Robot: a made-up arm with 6 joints. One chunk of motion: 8 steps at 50 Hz.
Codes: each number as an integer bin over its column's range. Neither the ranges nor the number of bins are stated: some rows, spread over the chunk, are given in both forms.
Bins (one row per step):
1: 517 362 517 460 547 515
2: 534 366 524 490 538 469
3: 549 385 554 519 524 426
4: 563 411 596 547 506 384
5: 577 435 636 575 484 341
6: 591 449 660 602 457 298
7: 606 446 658 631 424 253
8: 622 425 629 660 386 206
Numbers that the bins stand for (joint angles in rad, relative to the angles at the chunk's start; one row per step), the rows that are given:
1: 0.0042 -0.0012 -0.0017 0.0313 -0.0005 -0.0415
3: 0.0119 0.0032 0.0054 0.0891 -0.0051 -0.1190
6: 0.0220 0.0154 0.0255 0.1706 -0.0185 -0.2305
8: 0.0294 0.0108 0.0196 0.2274 -0.0327 -0.3106
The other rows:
2: 0.0083 -0.0004 -0.0003 0.0607 -0.0023 -0.0816
4: 0.0153 0.0082 0.0134 0.1166 -0.0087 -0.1556
5: 0.0186 0.0127 0.0210 0.1441 -0.0131 -0.1930
7: 0.0256 0.0148 0.0251 0.1990 -0.0251 -0.2697

